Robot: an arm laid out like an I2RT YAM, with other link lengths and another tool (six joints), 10 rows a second.
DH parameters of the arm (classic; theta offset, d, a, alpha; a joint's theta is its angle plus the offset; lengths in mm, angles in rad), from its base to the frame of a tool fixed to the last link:
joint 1: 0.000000 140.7 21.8 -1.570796
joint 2: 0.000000 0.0 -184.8 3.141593
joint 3: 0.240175 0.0 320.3 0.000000
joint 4: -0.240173 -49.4 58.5 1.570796
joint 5: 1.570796 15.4 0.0 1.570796
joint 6: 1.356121 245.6 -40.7 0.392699
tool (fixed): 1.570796 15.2 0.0 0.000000
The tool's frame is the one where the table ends.
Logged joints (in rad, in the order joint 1, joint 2, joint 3, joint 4, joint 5, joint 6), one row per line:
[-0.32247, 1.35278, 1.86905, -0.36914, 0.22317, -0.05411]
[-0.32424, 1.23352, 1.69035, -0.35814, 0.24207, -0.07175]
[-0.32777, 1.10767, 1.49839, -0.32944, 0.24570, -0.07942]
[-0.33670, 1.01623, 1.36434, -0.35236, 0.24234, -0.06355]
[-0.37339, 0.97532, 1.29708, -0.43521, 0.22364, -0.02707]
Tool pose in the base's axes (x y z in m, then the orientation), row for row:
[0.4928, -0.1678, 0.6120, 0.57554, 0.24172, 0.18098, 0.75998]
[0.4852, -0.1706, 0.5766, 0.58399, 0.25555, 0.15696, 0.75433]
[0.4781, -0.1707, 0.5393, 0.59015, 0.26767, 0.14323, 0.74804]
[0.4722, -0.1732, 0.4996, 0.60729, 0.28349, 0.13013, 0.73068]
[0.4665, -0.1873, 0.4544, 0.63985, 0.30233, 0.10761, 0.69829]
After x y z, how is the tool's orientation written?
As a quaternion, x y z w.
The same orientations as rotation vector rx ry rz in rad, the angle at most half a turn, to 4 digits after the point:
[1.2530, 0.5263, 0.3940]
[1.2741, 0.5576, 0.3425]
[1.2906, 0.5854, 0.3132]
[1.3369, 0.6241, 0.2865]
[1.4263, 0.6739, 0.2399]

